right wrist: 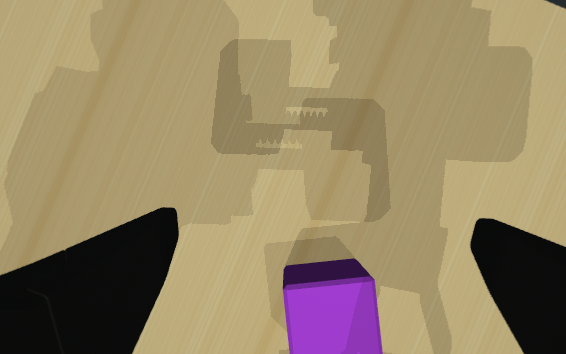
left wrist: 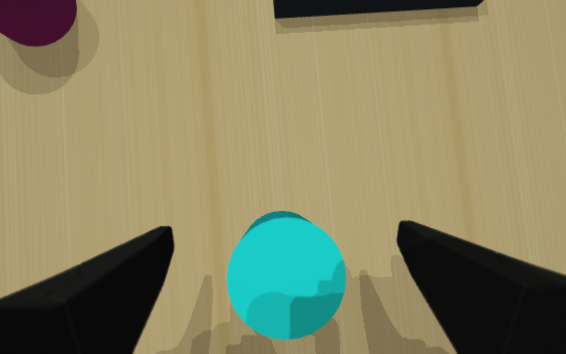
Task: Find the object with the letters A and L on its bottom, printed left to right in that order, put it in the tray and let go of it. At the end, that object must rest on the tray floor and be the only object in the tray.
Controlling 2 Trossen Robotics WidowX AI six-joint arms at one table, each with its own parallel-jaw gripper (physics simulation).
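Places are measured from the left arm's base along level axes (x ahead, y left, z up), in metres.
Where they show: left gripper, between the fingertips: (left wrist: 287,234); right gripper, between the fingertips: (right wrist: 324,227).
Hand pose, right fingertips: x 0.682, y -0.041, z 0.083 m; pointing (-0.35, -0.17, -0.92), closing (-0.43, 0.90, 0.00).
After its pixels a point has its place.
A cyan cylinder (left wrist: 286,270) {y 0.053, x 0.248, z 0.027 m} stands upright on the table in the left wrist view, low in the middle. My left gripper (left wrist: 287,234) {y 0.053, x 0.264, z 0.032 m} is open and empty, with its fingertips on either side of the cylinder in view. A purple block (right wrist: 331,315) {y -0.008, x 0.722, z 0.017 m} stands at the bottom of the right wrist view, cut off by the frame edge. My right gripper (right wrist: 324,227) {y -0.041, x 0.682, z 0.083 m} is open and empty, with the block between and below its fingertips in view. The dark tray (left wrist: 375,7) {y -0.007, x 0.395, z -0.022 m} shows in part at the top of the left wrist view. The bottoms of the objects are hidden, and no letters show.
A dark maroon object (left wrist: 37,20) {y 0.185, x 0.376, z -0.010 m} with a rounded edge shows in part at the top left of the left wrist view. A dark edge shows at the top right corner of the right wrist view. Arm shadows fall across the wooden table (left wrist: 150,150) {y 0.131, x 0.307, z -0.028 m} (right wrist: 210,280) {y -0.071, x 0.750, z -0.028 m}.
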